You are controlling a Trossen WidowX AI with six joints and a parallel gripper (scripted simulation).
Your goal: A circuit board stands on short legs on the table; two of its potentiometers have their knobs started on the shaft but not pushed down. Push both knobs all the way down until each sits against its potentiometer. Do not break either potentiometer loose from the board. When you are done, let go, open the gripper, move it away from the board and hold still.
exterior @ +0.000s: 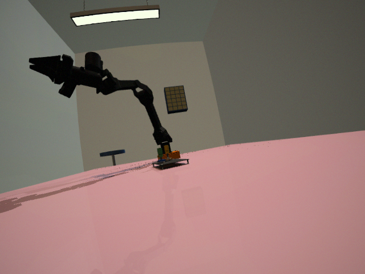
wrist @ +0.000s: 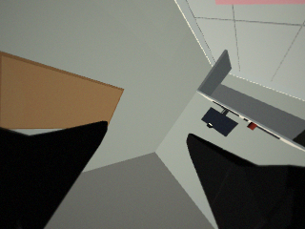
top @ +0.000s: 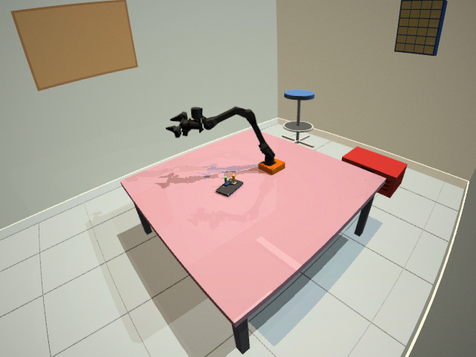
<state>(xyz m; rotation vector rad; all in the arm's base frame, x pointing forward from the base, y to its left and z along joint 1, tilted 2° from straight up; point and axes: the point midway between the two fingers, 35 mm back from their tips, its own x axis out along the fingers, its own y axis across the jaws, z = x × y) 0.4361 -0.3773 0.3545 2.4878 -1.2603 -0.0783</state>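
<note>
Right now the yellow-brown knob is 380 mm to the left of my gripper tip, 310 mm below it and 160 mm behind it. Round my gripper tip: green knob (350 mm to the left, 320 mm below, 120 mm behind).
</note>
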